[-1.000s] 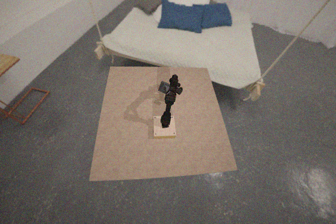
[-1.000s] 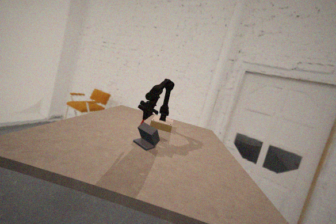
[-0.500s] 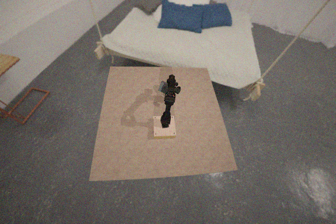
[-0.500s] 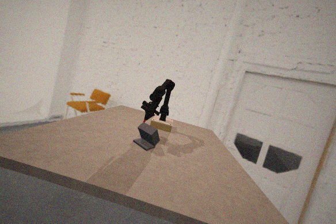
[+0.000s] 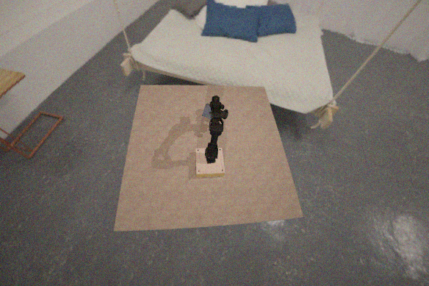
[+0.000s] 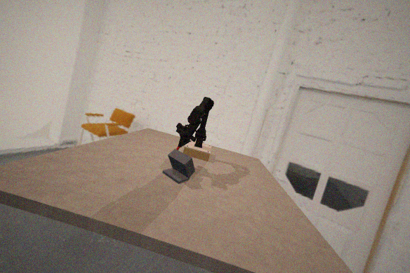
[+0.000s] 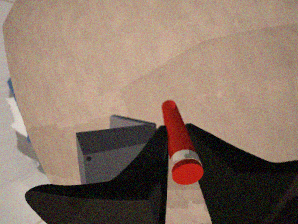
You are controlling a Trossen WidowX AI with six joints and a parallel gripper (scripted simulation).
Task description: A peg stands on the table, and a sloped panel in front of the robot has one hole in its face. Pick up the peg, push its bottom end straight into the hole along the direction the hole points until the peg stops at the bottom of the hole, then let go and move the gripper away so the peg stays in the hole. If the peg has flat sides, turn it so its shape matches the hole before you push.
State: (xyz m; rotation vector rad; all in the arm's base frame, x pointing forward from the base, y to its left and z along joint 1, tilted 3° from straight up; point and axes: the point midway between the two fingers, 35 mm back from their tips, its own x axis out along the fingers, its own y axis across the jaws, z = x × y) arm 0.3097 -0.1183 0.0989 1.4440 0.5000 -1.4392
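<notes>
The grey sloped panel is 12 cm ahead of my gripper tip, 5 cm below it and 4 cm to the left of it. From my gripper tip the other things lie so: red peg (2 cm above).
</notes>
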